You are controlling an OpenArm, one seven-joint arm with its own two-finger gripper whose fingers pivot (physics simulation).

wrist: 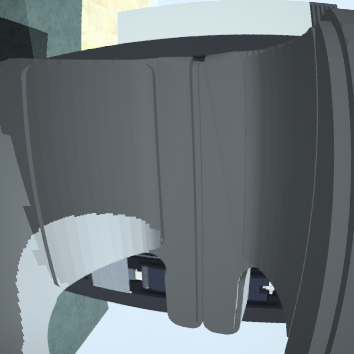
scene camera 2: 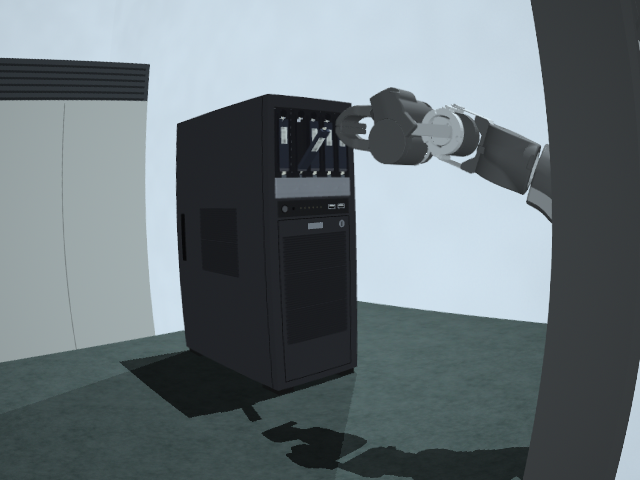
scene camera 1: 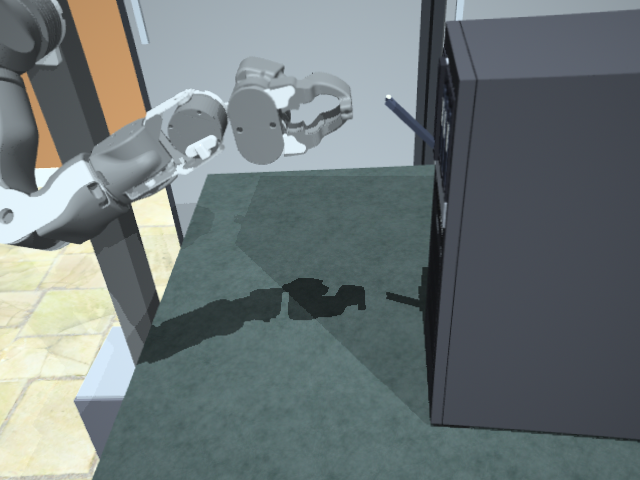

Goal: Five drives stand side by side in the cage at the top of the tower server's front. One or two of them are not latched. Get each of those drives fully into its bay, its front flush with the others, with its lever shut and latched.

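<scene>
Scene camera 1 gives me my gripper (scene camera 1: 351,102) and a dark post (scene camera 1: 66,93). In scene camera 2 I see the gripper (scene camera 2: 348,127) again, together with a drive (scene camera 2: 299,118). The wrist view shows my gripper (wrist: 216,197) as well, and in it I also find a tower server (wrist: 198,46) and a drive (wrist: 149,275).
</scene>
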